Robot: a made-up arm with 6 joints. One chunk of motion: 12 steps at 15 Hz.
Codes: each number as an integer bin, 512 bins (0 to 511) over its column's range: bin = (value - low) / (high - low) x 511, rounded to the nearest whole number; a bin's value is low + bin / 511 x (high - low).
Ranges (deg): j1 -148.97..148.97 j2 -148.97..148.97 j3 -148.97..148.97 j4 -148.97..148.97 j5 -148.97..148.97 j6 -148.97..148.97
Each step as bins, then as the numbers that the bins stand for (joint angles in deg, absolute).
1 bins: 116 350 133 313 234 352
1 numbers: -81.34 55.10 -71.42 33.53 -12.54 56.26
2 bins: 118 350 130 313 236 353
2 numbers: -80.17 55.10 -73.17 33.53 -11.37 56.85
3 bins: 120 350 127 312 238 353
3 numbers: -79.00 55.10 -74.92 32.94 -10.20 56.85
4 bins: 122 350 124 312 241 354
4 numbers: -77.84 55.10 -76.67 32.94 -8.45 57.43
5 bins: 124 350 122 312 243 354
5 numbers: -76.67 55.10 -77.84 32.94 -7.29 57.43
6 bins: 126 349 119 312 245 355
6 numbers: -75.51 54.52 -79.59 32.94 -6.12 58.01
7 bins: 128 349 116 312 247 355
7 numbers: -74.34 54.52 -81.34 32.94 -4.96 58.01
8 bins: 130 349 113 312 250 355
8 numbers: -73.17 54.52 -83.09 32.94 -3.21 58.01
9 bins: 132 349 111 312 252 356
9 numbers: -72.01 54.52 -84.25 32.94 -2.04 58.60
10 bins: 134 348 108 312 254 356
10 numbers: -70.84 53.93 -86.00 32.94 -0.87 58.60
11 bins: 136 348 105 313 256 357
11 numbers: -69.67 53.93 -87.75 33.53 0.29 59.18
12 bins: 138 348 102 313 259 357
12 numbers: -68.51 53.93 -89.50 33.53 2.04 59.18
